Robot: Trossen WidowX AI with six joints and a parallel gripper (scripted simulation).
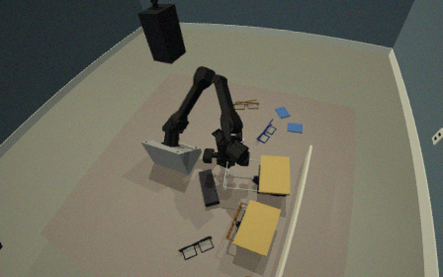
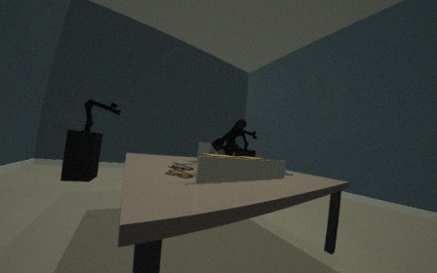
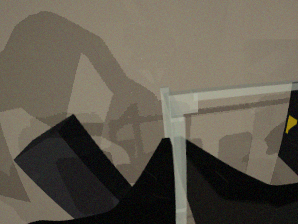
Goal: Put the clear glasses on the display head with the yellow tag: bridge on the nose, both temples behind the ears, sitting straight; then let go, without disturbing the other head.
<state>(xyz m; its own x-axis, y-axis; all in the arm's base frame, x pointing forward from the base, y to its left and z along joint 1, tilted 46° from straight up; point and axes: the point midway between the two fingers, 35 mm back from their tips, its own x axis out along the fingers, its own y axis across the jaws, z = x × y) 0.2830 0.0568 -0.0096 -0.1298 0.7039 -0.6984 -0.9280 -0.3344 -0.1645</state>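
The black case is 4 cm behind my gripper tip, 10 cm to the right of it and 5 cm below it. Also, from my gripper tip: white post: 4 cm behind, 20 cm to the left, 4 cm below; then long pale board: 33 cm ahead, 6 cm to the right, 1 cm below.
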